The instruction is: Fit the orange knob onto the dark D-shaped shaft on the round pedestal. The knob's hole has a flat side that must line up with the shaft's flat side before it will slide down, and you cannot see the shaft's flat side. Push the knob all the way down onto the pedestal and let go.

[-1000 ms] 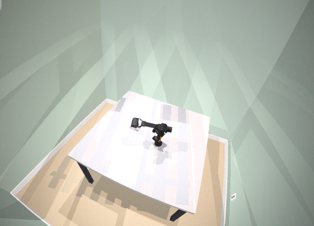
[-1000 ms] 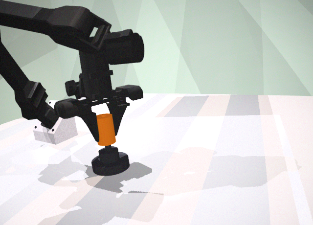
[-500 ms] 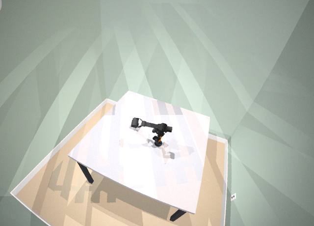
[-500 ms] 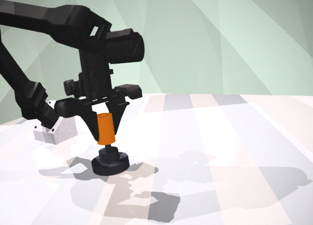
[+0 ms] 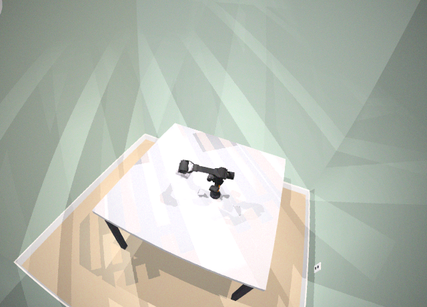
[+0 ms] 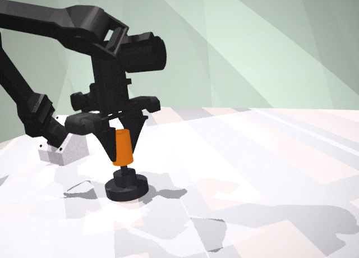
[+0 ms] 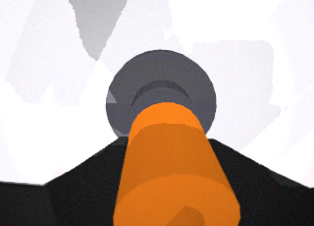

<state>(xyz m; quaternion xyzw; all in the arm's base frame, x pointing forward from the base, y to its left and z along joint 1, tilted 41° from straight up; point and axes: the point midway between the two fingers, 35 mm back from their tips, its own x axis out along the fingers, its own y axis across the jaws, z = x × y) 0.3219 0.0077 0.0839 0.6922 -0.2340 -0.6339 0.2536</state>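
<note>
The orange knob lies 20 mm above my gripper tip. From my gripper tip the other things lie so: dark round pedestal 40 mm below.
</note>
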